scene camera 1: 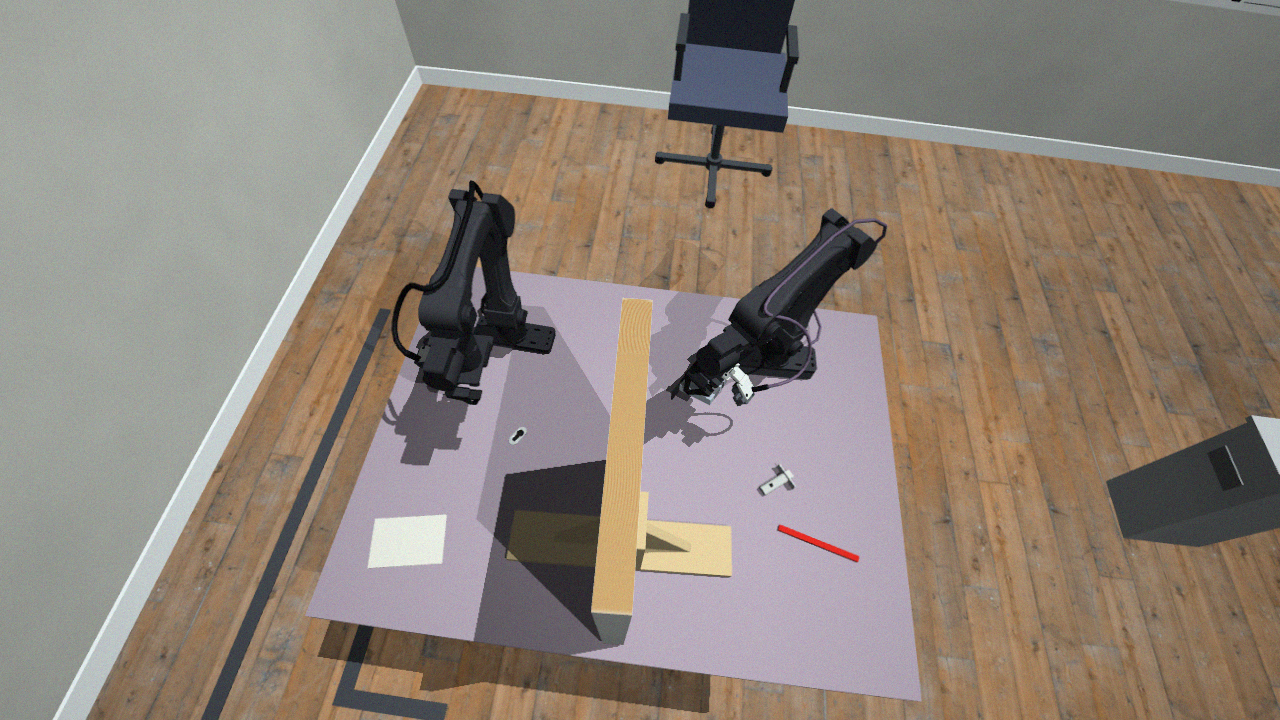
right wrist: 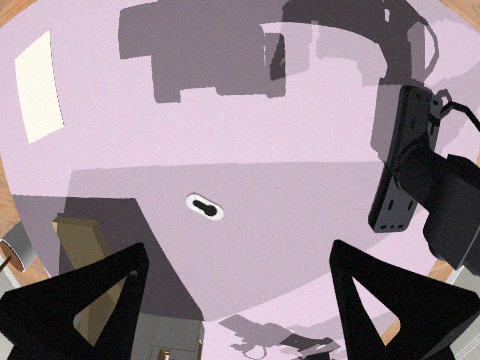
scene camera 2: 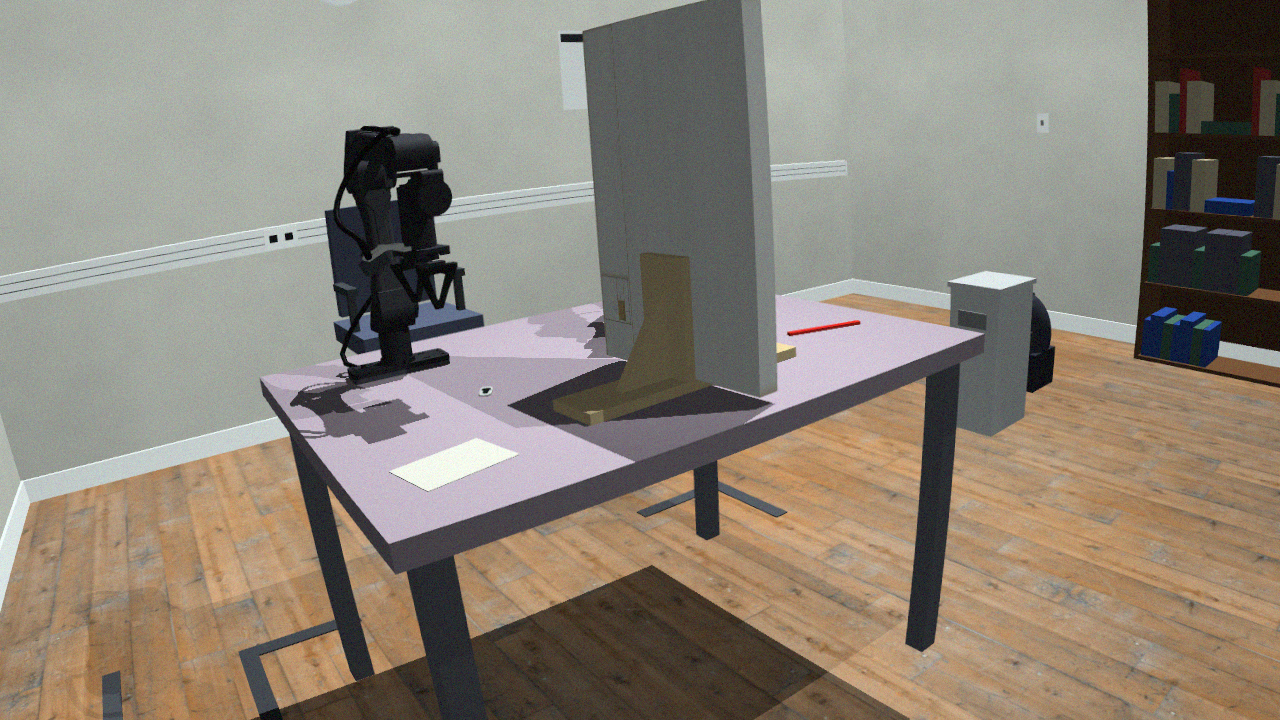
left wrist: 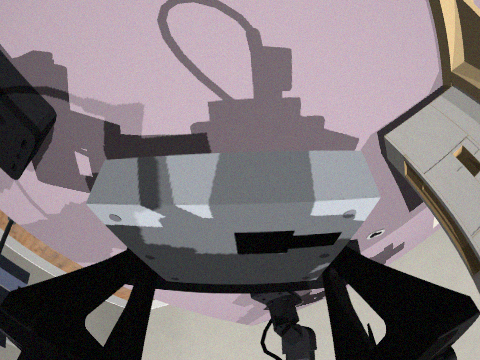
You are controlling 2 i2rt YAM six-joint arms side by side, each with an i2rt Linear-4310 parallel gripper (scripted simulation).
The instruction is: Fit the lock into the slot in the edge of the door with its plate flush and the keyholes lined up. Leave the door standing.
Scene:
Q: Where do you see a door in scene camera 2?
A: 677, 106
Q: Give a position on a door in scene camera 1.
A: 624, 545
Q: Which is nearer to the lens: the lock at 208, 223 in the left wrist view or the door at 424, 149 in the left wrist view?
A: The lock.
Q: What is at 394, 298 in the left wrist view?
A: The left gripper.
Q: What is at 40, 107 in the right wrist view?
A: A white sheet.

